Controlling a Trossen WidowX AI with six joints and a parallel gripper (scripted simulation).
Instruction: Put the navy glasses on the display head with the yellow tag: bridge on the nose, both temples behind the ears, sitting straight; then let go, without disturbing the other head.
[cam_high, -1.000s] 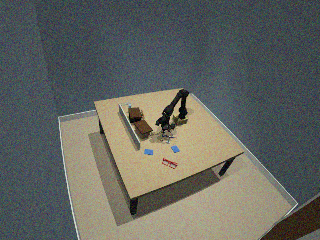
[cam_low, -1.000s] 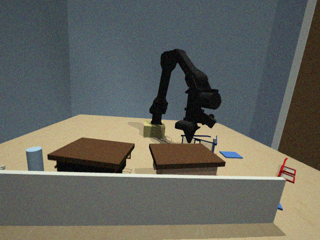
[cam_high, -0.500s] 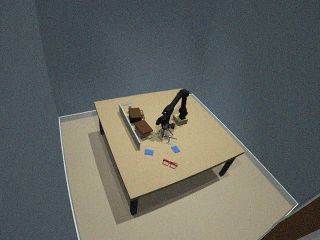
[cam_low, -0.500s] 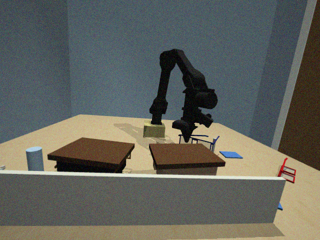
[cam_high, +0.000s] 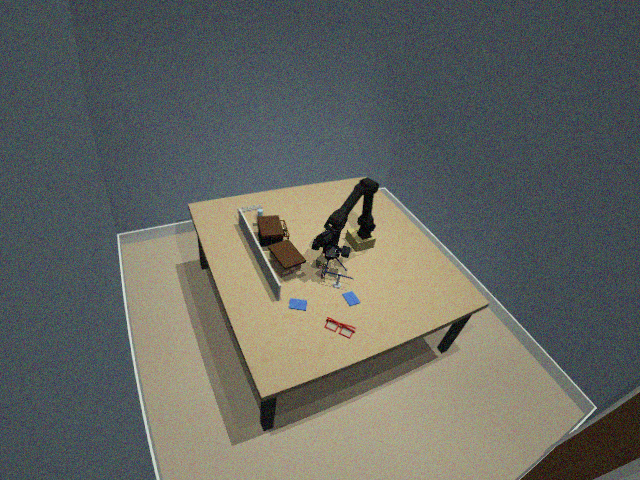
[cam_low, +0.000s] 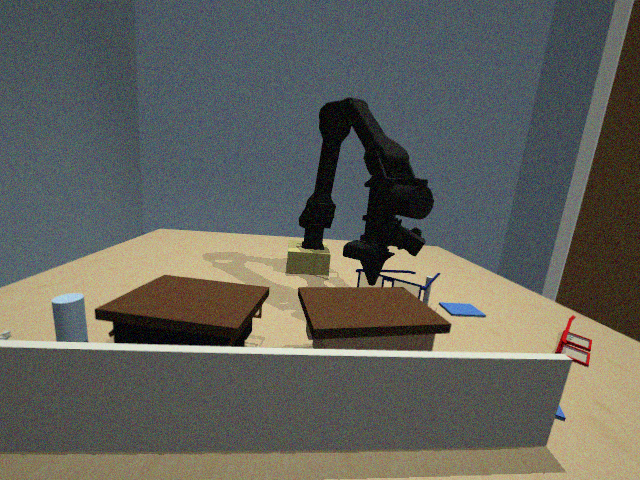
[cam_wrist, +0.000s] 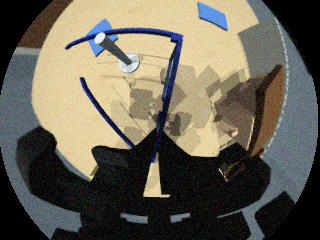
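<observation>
My gripper tip is 120 mm to the right of the small grey peg, 40 mm above it and 10 mm short of it. The rest, counted from my gripper tip: pale blue cylinder 440 mm to the right, 210 mm ahead, 10 mm below; white wall 320 mm ahead, 180 mm to the right.
</observation>
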